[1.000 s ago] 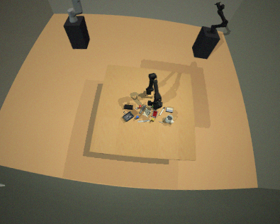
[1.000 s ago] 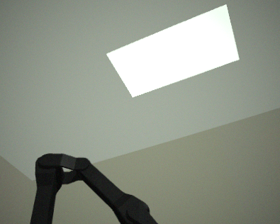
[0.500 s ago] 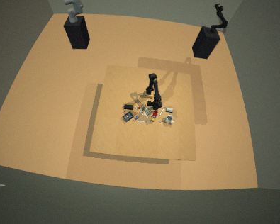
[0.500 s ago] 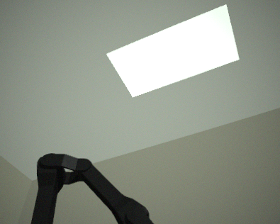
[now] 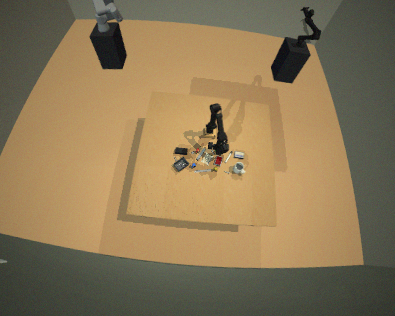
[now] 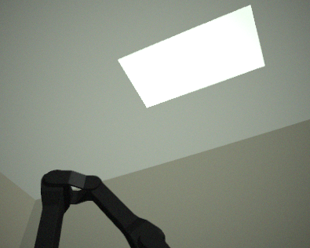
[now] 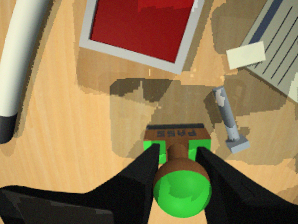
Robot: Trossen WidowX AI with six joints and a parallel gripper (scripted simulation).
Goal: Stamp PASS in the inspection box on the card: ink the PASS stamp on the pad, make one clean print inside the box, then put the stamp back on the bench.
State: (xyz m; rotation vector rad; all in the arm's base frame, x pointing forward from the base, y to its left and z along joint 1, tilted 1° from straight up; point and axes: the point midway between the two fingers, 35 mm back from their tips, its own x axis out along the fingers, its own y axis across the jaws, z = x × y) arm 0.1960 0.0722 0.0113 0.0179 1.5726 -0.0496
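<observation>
My gripper tip is now 10 cm short of the red ink pad, 2 cm to the right of it and 2 cm above it. Also, from my gripper tip: white cylinder: 12 cm to the left, 3 cm ahead, 1 cm below; then white card: 9 cm to the right, 8 cm ahead, 2 cm below; then yellow block: 19 cm ahead, 1 cm to the right.
</observation>
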